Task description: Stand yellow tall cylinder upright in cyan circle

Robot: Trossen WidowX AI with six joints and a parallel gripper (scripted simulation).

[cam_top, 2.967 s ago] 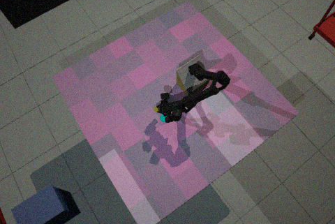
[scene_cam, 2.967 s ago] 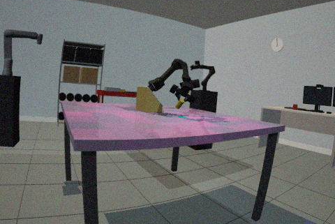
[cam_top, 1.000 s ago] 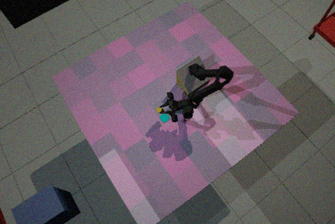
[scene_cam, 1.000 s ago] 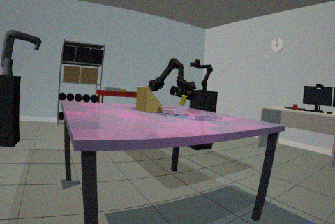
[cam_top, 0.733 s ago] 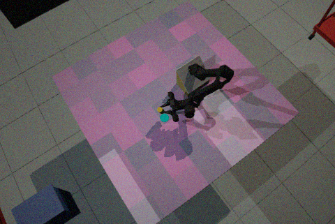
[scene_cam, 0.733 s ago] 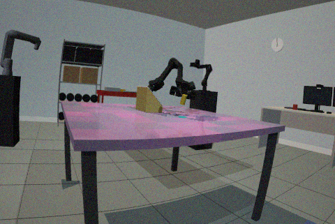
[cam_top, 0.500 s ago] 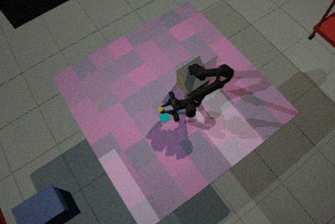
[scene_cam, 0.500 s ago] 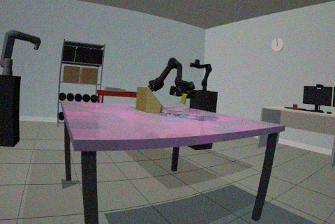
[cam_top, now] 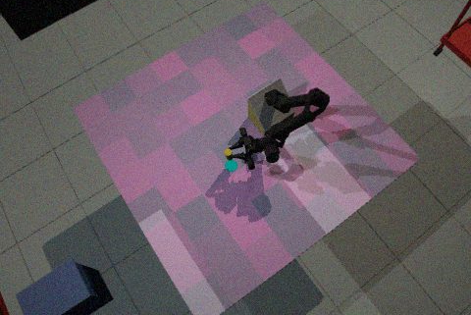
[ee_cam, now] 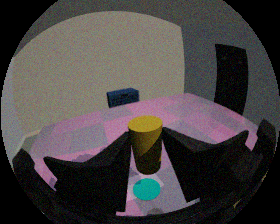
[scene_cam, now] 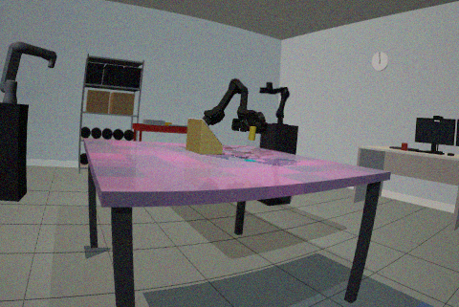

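Now: gripper tip 1 cm past the cyan circle and 16 cm above it. The rest, counted from my gripper tip: yellow tall cylinder (2 cm below).
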